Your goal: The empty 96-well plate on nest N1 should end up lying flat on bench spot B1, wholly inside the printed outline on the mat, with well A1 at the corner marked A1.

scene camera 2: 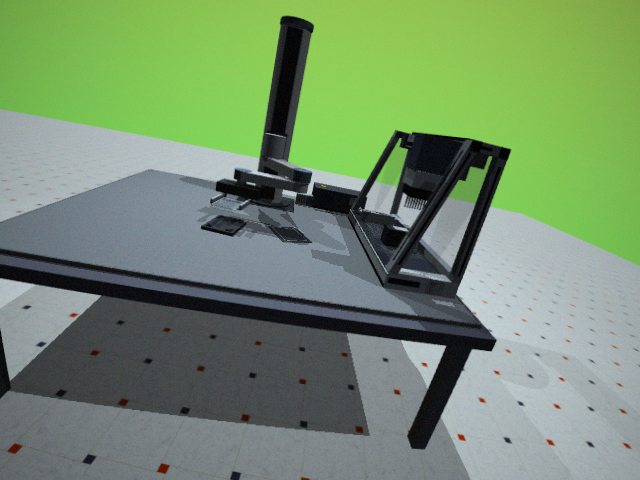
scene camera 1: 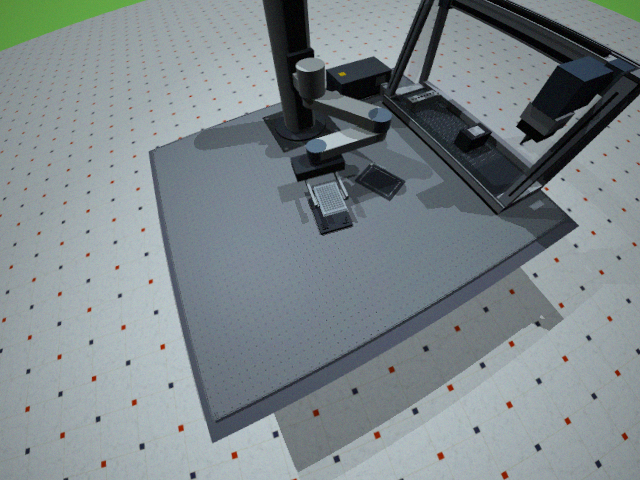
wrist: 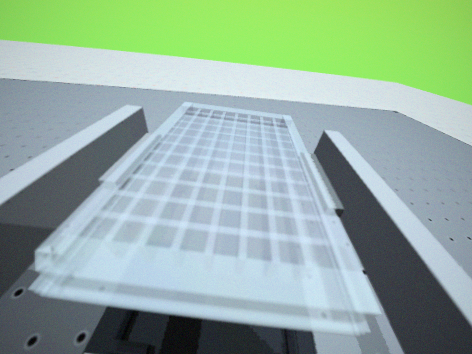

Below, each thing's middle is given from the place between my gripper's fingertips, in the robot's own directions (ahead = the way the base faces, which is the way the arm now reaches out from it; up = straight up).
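Here is the clear well plate (scene camera 1: 331, 202), 20 mm behind my hand. The dark flat pad (scene camera 1: 378, 180) is 90 mm below my hand, 260 mm to the left of it and 60 mm behind it, while the dark nest block (wrist: 144, 325) sits 90 mm below my hand and 20 mm behind it.
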